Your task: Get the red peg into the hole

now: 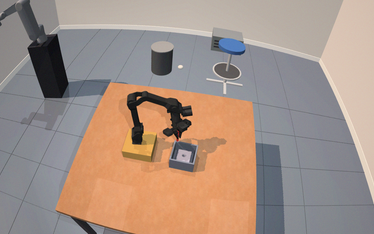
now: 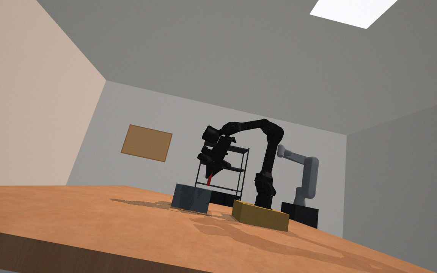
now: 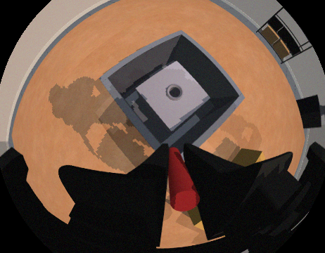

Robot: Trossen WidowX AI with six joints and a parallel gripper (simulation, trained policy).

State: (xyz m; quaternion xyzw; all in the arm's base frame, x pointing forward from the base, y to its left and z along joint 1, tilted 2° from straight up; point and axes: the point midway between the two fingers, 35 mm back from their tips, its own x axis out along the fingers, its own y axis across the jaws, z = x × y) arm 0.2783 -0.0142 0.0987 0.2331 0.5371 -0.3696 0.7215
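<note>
The plate is 10 cm below my gripper tip, 7 cm to the right of it and 4 cm ahead of it. The rest, counted from my gripper tip: grey box (12 cm below, 7 cm to the right, 4 cm ahead); then red peg (1 cm to the left, 1 cm behind, 1 cm above).
</note>
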